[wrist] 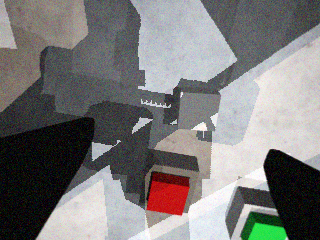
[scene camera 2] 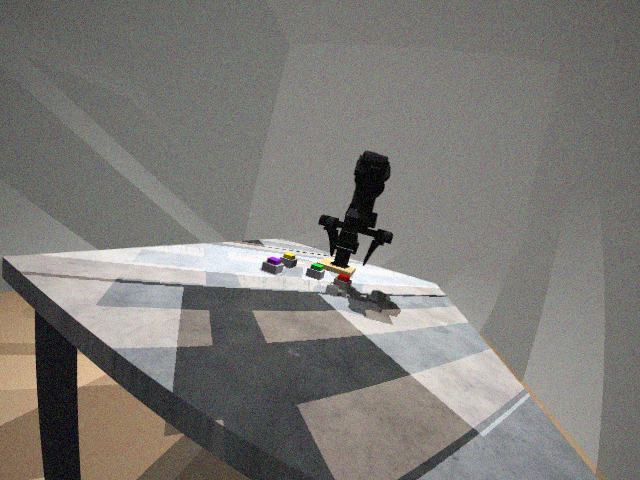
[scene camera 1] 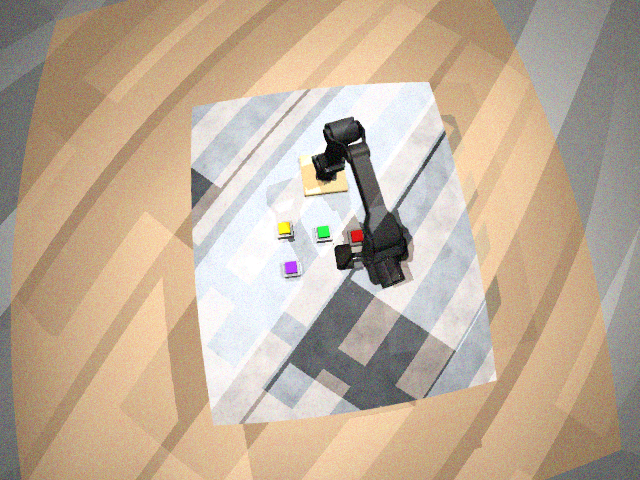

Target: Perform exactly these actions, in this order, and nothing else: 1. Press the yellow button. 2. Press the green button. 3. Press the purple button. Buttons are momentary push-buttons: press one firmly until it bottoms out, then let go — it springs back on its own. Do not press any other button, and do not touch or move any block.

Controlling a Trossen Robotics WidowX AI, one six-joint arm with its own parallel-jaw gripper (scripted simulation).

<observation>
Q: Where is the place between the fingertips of my gripper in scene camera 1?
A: At 367, 259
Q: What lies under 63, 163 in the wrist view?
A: My gripper.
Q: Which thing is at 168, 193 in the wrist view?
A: A red button.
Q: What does my gripper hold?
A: Nothing.
</observation>
